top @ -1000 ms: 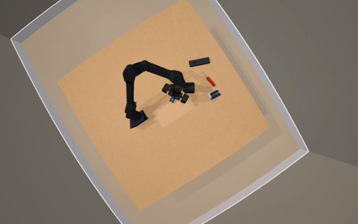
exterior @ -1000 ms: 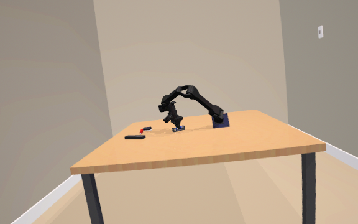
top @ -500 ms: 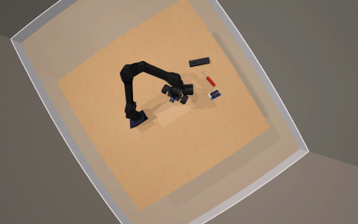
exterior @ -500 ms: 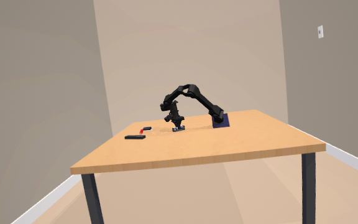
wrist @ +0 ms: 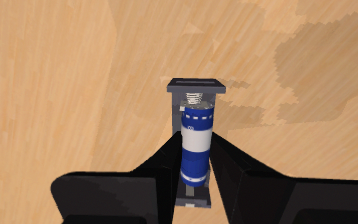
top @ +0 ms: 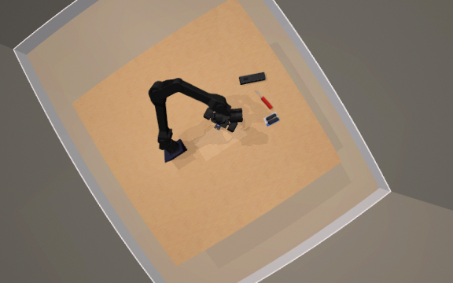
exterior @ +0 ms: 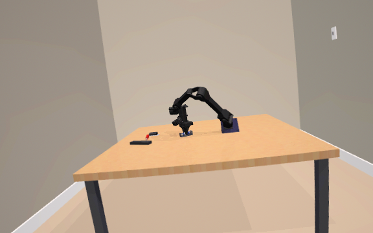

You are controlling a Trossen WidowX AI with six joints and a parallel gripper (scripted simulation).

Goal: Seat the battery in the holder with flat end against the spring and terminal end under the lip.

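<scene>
Right now my gripper tip is 1 cm below the battery. Round my gripper tip: black remote-like bar 31 cm ahead, 14 cm to the left, 1 cm above; red screwdriver 30 cm ahead.
</scene>
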